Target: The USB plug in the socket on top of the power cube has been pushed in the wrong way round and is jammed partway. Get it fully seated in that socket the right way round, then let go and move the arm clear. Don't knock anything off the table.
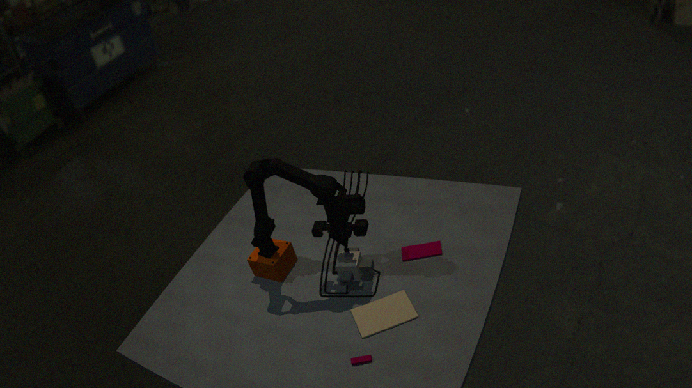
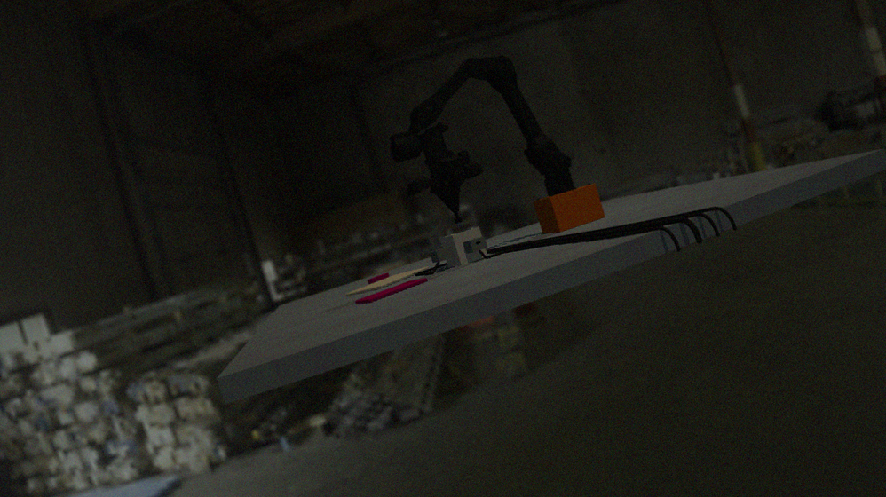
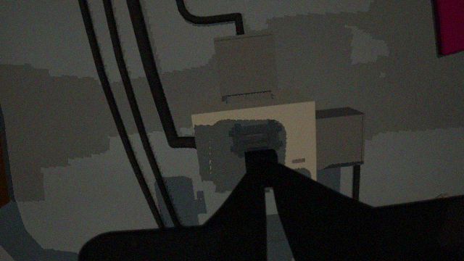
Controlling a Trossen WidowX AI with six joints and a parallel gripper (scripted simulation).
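Right now the USB socket is 60 mm below my gripper tip. Also, from my gripper tip: beige card 220 mm ahead, 150 mm to the right, 120 mm below; then magenta block 200 mm ahead, 170 mm to the left, 120 mm below; then dark USB plug 20 mm below.
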